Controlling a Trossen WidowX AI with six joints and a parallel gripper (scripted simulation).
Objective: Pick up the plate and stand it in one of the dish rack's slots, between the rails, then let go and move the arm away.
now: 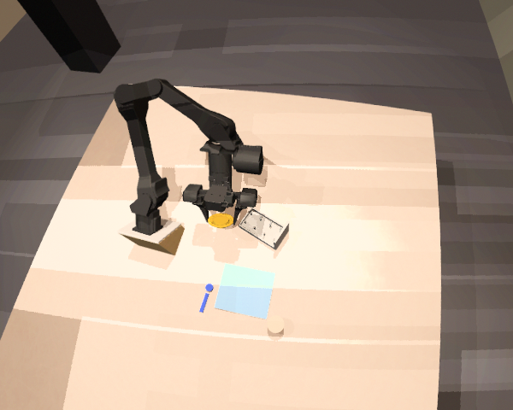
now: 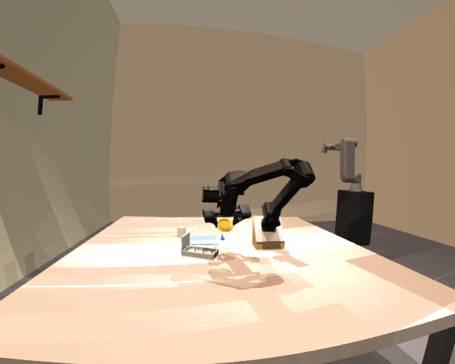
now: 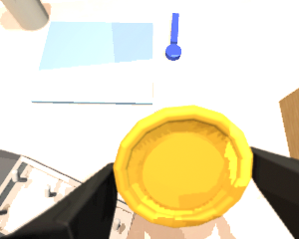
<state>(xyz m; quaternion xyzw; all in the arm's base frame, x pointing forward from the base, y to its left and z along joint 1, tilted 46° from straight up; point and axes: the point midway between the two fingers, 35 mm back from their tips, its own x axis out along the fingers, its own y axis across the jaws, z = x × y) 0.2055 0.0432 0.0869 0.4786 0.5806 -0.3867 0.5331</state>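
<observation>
Right now my gripper tip is 10 cm short of the grey dish rack, 5 cm to the right of it and 9 cm above it. The rest, counted from my gripper tip: blue spoon (19 cm to the right, 11 cm below); light blue mat (10 cm ahead, 14 cm to the right, 11 cm below); yellow plate (right at my gripper tip).
</observation>
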